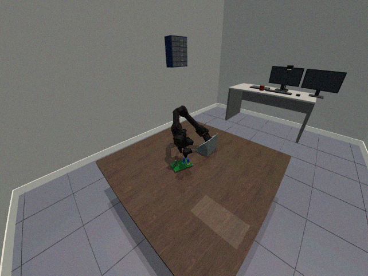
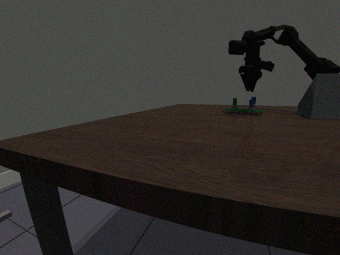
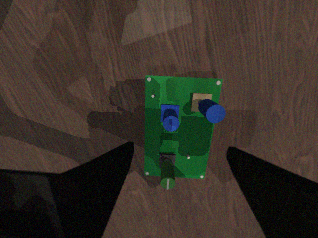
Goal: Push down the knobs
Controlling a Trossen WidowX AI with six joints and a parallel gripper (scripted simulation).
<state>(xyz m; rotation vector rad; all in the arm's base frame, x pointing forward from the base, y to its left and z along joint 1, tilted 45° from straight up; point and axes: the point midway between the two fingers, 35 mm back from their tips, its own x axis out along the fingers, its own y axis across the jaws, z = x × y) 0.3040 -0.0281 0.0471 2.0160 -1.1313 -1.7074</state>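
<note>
Right now the blue knob is 6 cm below my gripper tip and 1 cm behind it. Round my gripper tip: green knob (6 cm ahead, 4 cm below, 3 cm to the right).
</note>
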